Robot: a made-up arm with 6 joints.
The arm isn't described. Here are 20 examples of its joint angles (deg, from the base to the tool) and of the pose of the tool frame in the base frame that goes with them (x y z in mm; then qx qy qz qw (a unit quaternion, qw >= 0)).
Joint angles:
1: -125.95 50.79 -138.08 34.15 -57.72 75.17
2: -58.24 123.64 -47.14 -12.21 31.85 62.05
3: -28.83 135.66 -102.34 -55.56 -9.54 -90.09
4: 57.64 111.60 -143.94 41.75 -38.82 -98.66
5: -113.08 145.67 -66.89 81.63 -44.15 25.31
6: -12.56 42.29 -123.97 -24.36 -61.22 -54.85
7: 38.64 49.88 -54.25 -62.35 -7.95 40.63
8: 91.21 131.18 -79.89 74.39 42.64 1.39
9: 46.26 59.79 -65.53 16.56 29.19 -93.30
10: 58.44 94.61 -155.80 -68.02 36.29 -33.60
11: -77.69 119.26 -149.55 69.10 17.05 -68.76
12: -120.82 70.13 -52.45 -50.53 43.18 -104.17
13: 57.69 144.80 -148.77 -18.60 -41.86 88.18
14: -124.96 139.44 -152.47 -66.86 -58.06 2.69
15: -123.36 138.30 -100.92 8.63 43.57 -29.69
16: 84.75 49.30 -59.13 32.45 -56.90 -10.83
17: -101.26 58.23 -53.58 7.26 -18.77 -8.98
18: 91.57 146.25 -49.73 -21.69 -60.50 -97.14
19: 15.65 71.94 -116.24 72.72 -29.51 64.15
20: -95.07 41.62 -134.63 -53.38 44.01 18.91
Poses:
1: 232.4 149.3 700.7 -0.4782 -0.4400 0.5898 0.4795
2: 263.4 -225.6 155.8 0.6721 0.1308 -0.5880 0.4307
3: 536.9 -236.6 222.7 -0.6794 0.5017 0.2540 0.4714
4: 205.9 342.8 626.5 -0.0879 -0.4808 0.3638 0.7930
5: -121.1 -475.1 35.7 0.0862 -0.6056 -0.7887 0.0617
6: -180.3 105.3 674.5 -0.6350 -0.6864 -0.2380 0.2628
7: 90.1 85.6 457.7 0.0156 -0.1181 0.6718 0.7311
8: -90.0 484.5 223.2 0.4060 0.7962 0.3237 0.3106
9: 84.7 140.8 515.3 -0.4474 0.0701 0.6959 0.5573
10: 151.4 180.3 687.1 -0.3815 -0.2489 0.2819 0.8444
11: 199.3 -419.1 572.1 -0.1031 -0.2548 -0.1406 0.9511
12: -57.1 -177.1 429.1 0.2448 0.8840 -0.0836 0.3894
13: 270.1 562.3 337.5 0.6800 -0.0934 0.7146 0.1346
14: -259.0 -519.7 396.2 -0.5047 0.2824 -0.2917 0.7618
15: -193.1 -458.9 172.6 0.6065 0.0558 -0.5037 0.6127
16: -17.3 84.3 560.0 0.5442 -0.3947 0.6355 0.3797
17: 66.7 -163.7 473.8 -0.0963 -0.2384 -0.4891 0.8335
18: -40.4 398.6 33.0 -0.5798 -0.1757 0.7951 0.0272
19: 95.1 83.7 740.9 -0.7766 0.4643 -0.3940 0.1615
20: 56.1 191.1 638.2 -0.4354 -0.3514 -0.5891 0.5830
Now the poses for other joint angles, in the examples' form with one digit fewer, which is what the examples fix.
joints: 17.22 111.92 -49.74 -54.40 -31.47 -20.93
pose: 365 146 213 -0.257 0.255 0.693 0.624
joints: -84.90 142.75 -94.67 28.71 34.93 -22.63
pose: 160 -495 124 0.655 0.057 -0.317 0.683
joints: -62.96 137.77 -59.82 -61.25 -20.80 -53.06
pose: 249 -359 73 -0.122 0.580 0.311 0.743
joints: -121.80 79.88 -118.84 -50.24 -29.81 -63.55
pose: -37 -191 687 -0.596 0.551 -0.526 0.252
